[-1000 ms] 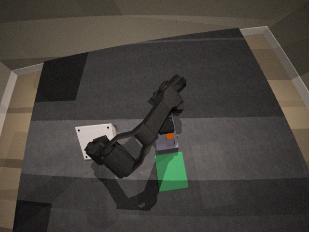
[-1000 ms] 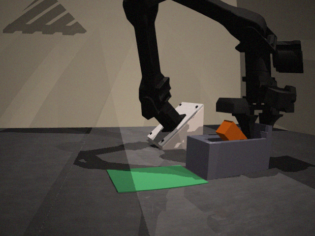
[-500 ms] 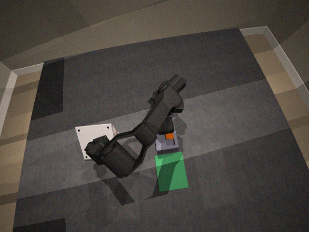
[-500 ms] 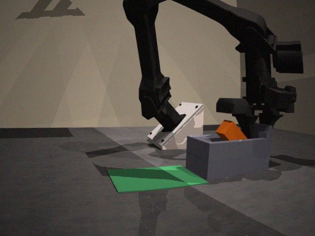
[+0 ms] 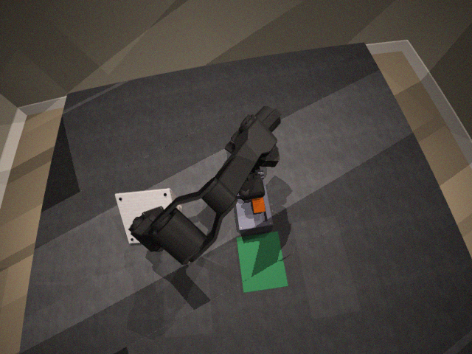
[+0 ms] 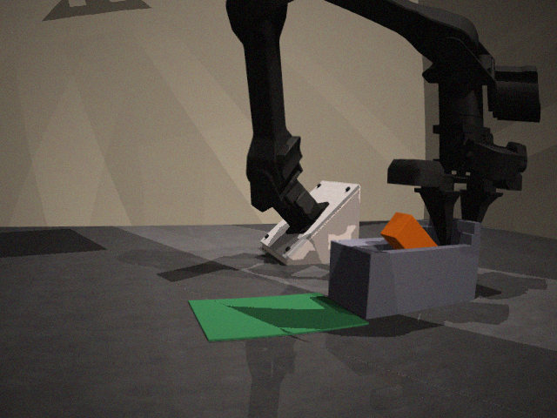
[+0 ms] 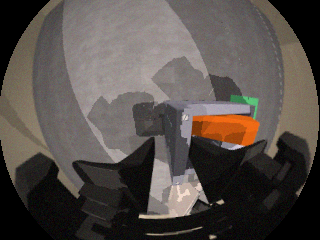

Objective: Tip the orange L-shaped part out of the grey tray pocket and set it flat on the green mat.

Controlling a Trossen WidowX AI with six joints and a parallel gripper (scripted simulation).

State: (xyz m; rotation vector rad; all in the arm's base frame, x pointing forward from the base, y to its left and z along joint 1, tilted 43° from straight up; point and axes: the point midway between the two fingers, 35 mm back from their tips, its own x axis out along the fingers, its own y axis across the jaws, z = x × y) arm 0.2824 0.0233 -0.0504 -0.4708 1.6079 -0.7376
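The orange L-shaped part lies 5 cm to the right of my gripper tip, 1 cm below it and 1 cm behind it. Round my gripper tip: green mat 23 cm to the right, 7 cm below, 3 cm behind.
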